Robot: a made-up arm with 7 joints.
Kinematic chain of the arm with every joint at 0, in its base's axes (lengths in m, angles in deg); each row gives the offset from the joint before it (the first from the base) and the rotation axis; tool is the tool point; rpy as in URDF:
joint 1: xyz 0 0 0 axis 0.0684 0.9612 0.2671
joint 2: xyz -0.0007 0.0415 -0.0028 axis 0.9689 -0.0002 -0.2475
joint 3: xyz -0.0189 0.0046 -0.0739 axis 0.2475 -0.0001 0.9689
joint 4: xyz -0.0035 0 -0.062 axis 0.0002 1 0
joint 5: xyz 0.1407 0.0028 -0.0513 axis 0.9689 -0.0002 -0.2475
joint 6: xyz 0.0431 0 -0.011 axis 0.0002 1 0
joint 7: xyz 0.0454 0 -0.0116 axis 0.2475 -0.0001 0.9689
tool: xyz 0 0 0 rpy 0 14.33 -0.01
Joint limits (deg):
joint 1: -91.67..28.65
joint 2: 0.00..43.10
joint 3: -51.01..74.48
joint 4: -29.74..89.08
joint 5: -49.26..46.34
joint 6: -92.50..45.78
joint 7: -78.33..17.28
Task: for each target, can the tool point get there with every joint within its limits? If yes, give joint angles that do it. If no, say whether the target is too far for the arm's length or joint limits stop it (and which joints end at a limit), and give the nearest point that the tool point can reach.
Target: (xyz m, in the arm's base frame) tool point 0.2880 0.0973 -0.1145
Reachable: yes | joints -30.93 5.70 19.50 13.40 28.82 -26.45 -0.15
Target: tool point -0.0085 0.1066 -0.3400
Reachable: yes | joints -0.97 14.40 -1.22 79.99 32.85 -74.95 -31.86
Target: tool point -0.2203 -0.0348 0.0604
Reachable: no: joint limits stop it (at a limit: joint 1, joint 2, joint 3, joint 4) | nearest point 0.0013 -0.1217 0.0744 | short by 0.238 m
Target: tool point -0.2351 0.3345 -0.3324
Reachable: no: too far | nearest point -0.1798 0.2642 -0.2529 | short by 0.120 m
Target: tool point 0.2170 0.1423 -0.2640
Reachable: yes | joints -21.07 18.91 2.43 47.87 -27.26 -33.21 10.09
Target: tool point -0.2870 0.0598 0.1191
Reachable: no: joint limits stop it (at a limit: joint 1, joint 2, joint 3, joint 4) | nearest point -0.0379 0.1862 0.1118 | short by 0.279 m
